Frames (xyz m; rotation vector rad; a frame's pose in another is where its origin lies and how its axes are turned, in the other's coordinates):
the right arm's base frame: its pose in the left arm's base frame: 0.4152 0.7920 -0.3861 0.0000 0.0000 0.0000
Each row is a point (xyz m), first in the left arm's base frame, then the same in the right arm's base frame.
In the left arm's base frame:
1: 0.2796 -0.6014 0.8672
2: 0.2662 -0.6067 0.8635
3: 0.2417 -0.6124 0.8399
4: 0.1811 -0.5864 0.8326
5: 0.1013 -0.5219 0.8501
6: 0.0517 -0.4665 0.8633
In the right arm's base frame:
1: -0.1356 -1.3934 1.2533
2: -0.1490 -1.3987 1.2496
3: -0.1735 -1.4044 1.2260
4: -0.2341 -1.3784 1.2187
5: -0.3139 -1.3139 1.2362
6: -0.3635 -1.2585 1.2494

